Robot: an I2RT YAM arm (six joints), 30 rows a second.
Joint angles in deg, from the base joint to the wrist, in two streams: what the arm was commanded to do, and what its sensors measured. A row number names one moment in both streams.
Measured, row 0: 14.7, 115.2, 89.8, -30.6, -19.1, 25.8
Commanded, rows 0 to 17: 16.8, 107.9, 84.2, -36.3, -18.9, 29.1; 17.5, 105.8, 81.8, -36.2, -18.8, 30.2; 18.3, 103.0, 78.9, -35.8, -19.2, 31.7; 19.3, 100.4, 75.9, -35.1, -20.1, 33.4; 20.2, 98.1, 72.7, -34.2, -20.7, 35.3; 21.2, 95.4, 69.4, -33.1, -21.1, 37.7; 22.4, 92.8, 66.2, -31.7, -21.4, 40.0; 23.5, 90.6, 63.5, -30.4, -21.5, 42.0; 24.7, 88.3, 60.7, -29.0, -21.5, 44.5; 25.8, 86.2, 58.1, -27.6, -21.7, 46.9; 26.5, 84.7, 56.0, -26.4, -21.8, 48.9; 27.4, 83.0, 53.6, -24.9, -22.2, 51.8; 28.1, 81.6, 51.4, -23.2, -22.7, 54.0; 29.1, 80.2, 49.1, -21.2, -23.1, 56.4; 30.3, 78.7, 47.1, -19.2, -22.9, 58.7; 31.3, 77.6, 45.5, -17.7, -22.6, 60.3; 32.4, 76.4, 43.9, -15.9, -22.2, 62.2; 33.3, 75.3, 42.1, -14.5, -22.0, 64.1
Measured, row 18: 31.2, 78.0, 45.1, -21.4, -22.1, 55.2
